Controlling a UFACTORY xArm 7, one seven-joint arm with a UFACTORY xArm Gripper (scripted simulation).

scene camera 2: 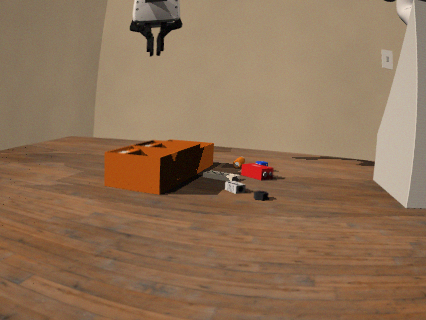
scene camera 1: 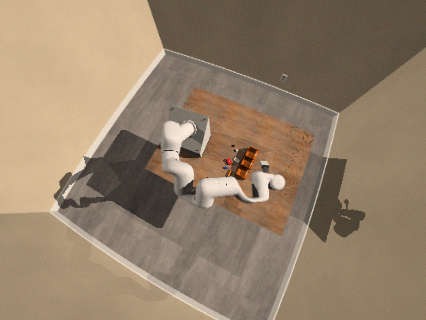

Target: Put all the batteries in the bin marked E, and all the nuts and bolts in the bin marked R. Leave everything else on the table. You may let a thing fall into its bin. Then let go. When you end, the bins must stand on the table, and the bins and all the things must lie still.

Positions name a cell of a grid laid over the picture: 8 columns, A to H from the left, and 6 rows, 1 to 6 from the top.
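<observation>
There's an orange bin (scene camera 2: C4) here, and it's 0.50 m from the lens.
</observation>
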